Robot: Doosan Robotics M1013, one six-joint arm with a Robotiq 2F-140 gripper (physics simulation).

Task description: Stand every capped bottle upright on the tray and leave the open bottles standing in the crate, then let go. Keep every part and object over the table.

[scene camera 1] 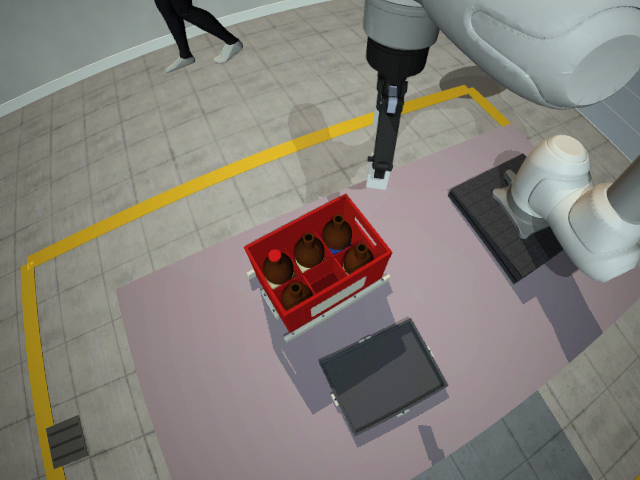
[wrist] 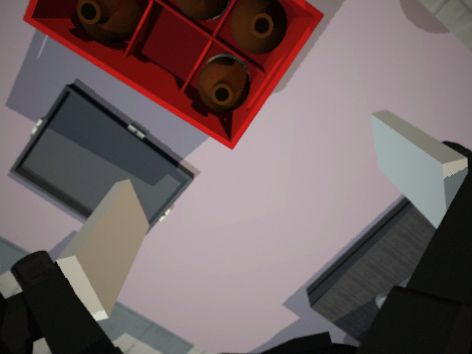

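Where they show: gripper, fingertip midpoint: (wrist: 252,173); arm's base at its link origin: (scene camera 1: 527,207).
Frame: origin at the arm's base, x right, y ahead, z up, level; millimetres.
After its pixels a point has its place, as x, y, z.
The red crate (scene camera 1: 377,271) @(-48, 547, 47) (wrist: 150,80) @(-65, 650, 71) holds several upright brown bottles. A red-capped bottle (scene camera 1: 278,271) @(19, 768, 68) stands in its back left compartment. Open-necked bottles stand at back middle (scene camera 1: 309,254) @(38, 687, 68) (wrist: 205,6) @(50, 661, 69), back right (scene camera 1: 337,237) @(60, 609, 65) (wrist: 255,42) @(66, 589, 70), front right (scene camera 1: 356,262) @(-19, 591, 70) (wrist: 223,75) @(9, 589, 72) and front left (scene camera 1: 294,298) @(-58, 753, 78) (wrist: 117,25) @(-44, 722, 68); the front middle compartment is empty. The dark grey tray (scene camera 1: 392,390) @(-316, 600, -50) (wrist: 75,145) @(-276, 675, -50) lies in front of the crate with nothing on it. My gripper (scene camera 1: 377,178) (wrist: 252,173) @(23, 563, 387) is open and empty, above the table beyond the crate's right end in the scene view.
The pink table (scene camera 1: 206,361) @(-105, 1011, -55) (wrist: 260,235) @(-169, 315, -54) carries the crate and tray between pale rails and small clips. The dark base plate (scene camera 1: 478,214) @(34, 171, -11) (wrist: 380,250) @(-15, 164, -9) with the arm's base is at the right. The table's far edge runs behind the crate. A person's legs (scene camera 1: 180,31) show beyond the yellow floor line.
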